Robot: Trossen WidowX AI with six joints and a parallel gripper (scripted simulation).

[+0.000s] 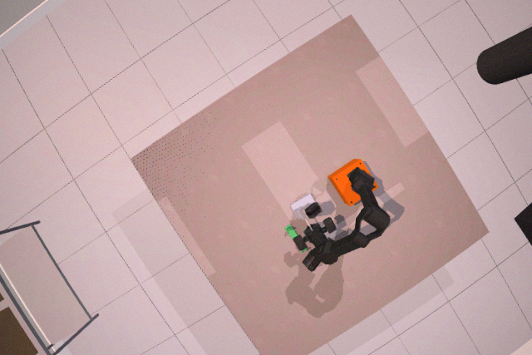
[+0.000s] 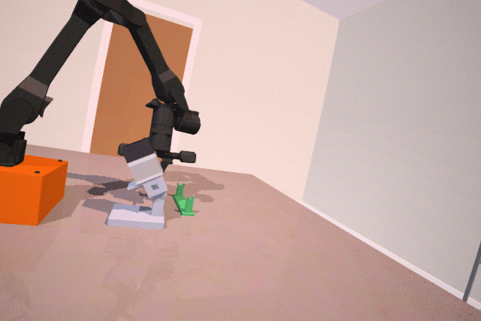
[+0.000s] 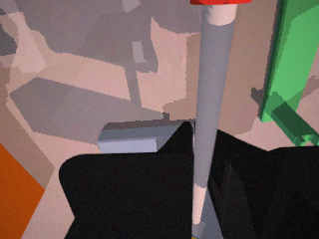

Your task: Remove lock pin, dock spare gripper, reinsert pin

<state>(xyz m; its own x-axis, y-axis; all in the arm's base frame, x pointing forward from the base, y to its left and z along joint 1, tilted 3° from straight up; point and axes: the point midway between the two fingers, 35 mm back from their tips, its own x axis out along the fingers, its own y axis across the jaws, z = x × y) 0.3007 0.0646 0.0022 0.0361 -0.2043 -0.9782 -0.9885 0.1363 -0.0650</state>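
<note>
Now: the grey mount 7 cm to the right of my gripper tip and 2 cm behind it. Also, from my gripper tip: green cradle (9 cm ahead, 3 cm below, 2 cm to the left); then spare gripper (7 cm to the right, 7 cm above, 4 cm behind).
</note>
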